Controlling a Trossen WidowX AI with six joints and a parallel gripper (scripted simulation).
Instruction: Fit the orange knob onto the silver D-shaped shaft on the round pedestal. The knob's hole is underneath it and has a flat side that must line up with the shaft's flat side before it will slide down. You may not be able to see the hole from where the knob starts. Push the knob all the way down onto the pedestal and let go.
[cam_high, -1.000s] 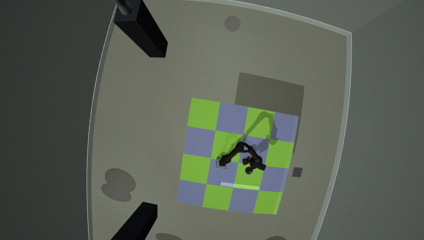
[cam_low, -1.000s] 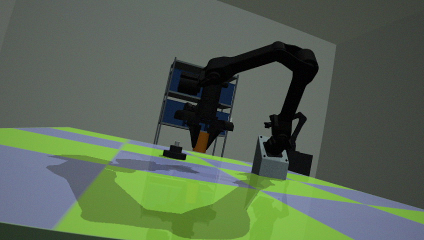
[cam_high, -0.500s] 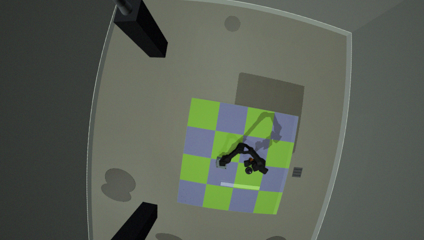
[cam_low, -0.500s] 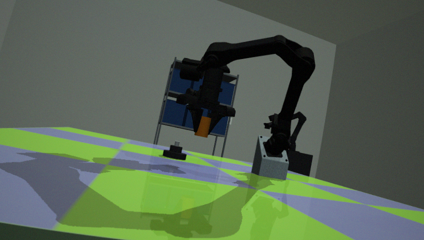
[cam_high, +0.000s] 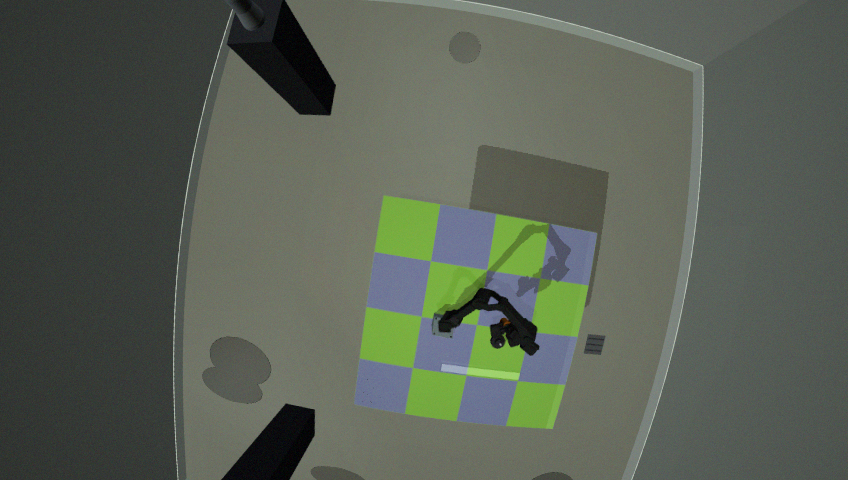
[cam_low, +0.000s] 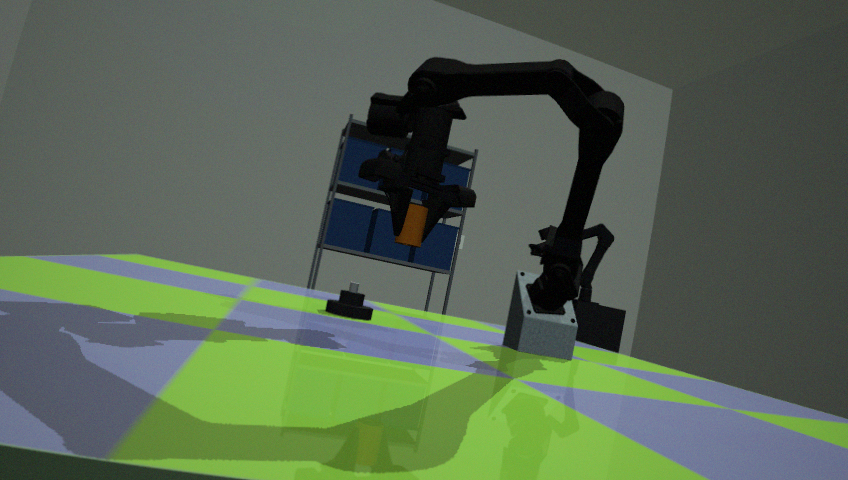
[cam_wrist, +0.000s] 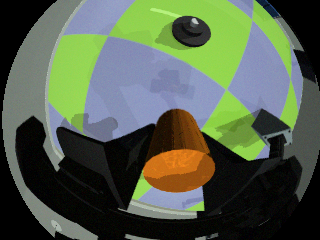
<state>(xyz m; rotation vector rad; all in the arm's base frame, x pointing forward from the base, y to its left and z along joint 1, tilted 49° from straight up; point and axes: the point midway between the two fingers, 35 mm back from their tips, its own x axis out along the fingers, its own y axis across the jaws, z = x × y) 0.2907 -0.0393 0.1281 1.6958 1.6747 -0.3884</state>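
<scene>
Now: the black round pedestal 3 cm ahead of my gripper tip, 17 cm to the right of it and 12 cm below it. Also, from my gripper tip: orange knob 3 cm above.
</scene>
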